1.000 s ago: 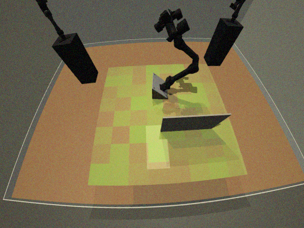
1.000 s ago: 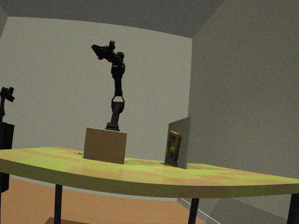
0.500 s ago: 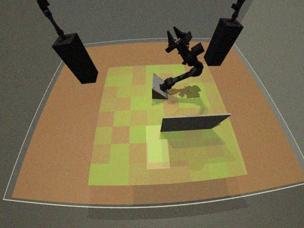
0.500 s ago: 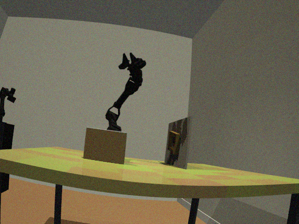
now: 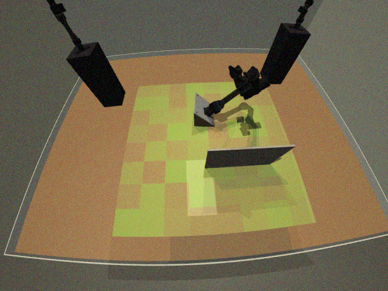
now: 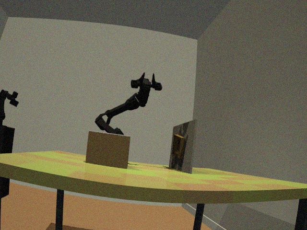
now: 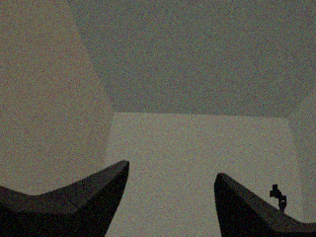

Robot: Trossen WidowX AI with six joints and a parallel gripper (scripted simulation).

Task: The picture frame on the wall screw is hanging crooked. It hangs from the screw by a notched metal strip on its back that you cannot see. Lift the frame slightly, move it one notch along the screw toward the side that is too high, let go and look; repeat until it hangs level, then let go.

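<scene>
Right now my gripper tip is 400 mm above the picture frame, 260 mm short of it and 110 mm to the right of it. Round my gripper tip: grey wall panel (400 mm below, 270 mm ahead, 120 mm to the left).
</scene>
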